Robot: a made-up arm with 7 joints.
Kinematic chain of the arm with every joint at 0, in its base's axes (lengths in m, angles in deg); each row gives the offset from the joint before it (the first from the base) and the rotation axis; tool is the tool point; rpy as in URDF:
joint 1: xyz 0 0 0.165 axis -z
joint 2: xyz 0 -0.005 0.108 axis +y
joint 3: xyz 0 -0.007 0.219 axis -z
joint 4: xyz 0 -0.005 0.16 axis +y
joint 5: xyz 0 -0.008 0.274 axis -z
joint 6: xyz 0 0 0.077 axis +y
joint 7: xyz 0 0 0.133 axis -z
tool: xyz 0 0 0 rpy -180 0 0
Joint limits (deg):
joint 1: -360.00..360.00
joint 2: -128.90..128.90
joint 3: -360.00..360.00
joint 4: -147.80..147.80
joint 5: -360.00..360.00
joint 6: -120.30..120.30
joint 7: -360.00..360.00
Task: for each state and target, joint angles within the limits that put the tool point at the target. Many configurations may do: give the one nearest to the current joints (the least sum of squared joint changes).
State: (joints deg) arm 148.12 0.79 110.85 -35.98 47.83 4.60 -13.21
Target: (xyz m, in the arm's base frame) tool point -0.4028 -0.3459 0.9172
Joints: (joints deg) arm 160.75 30.47 119.87 -28.46 47.66 1.95 -13.21
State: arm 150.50 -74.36 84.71 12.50 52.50 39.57 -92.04
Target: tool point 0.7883 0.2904 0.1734
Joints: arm 164.73 -92.10 87.05 1.85 54.50 32.92 -92.04
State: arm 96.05 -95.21 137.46 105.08 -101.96 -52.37 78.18
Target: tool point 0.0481 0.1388 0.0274
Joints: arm 104.56 -72.60 156.84 135.80 -109.28 -70.23 78.18
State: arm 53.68 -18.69 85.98 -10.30 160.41 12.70 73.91
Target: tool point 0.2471 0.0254 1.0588
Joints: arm 62.30 7.48 93.91 -24.99 162.37 20.60 73.91
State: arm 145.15 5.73 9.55 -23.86 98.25 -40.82 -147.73
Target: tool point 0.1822 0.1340 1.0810
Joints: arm 133.92 -5.52 1.62 -19.24 99.44 -26.82 -147.73
